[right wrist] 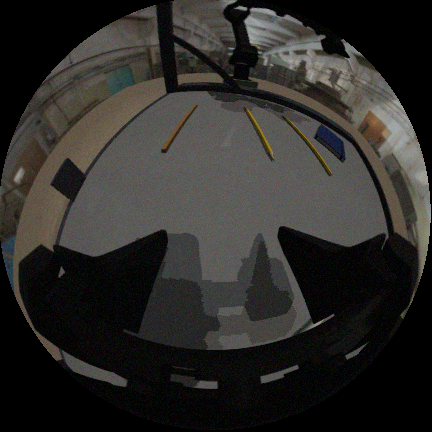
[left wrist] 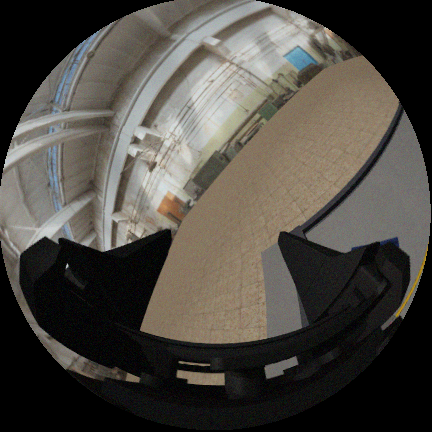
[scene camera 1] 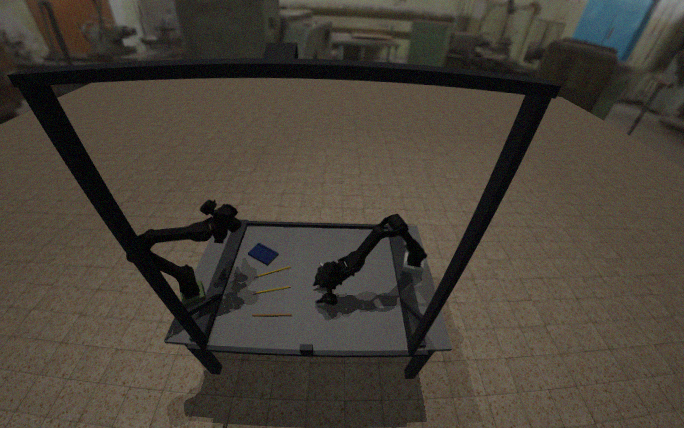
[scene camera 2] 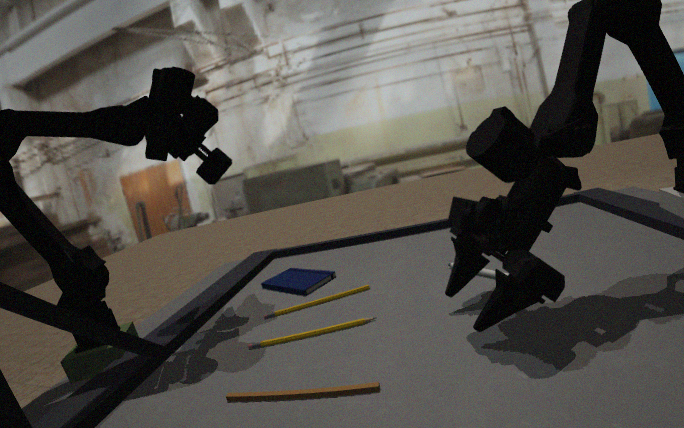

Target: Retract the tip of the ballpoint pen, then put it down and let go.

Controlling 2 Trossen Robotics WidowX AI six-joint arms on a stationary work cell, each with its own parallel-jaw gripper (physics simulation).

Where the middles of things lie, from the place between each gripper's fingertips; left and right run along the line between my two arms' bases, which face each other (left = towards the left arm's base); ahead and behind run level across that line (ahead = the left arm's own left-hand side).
Scene:
Now: right hand 300 mm short of the blue notebook [scene camera 2: 298, 281], 240 mm to the right of it and 20 mm above it. The rest, counted from my right hand: green item [scene camera 2: 78, 366]: 570 mm to the left, 80 mm ahead.
My left hand is 4 cm past the blue notebook, 14 cm to the left of it and 32 cm above it. Also, from my left hand: green item: 26 cm behind, 18 cm to the left, 30 cm below.

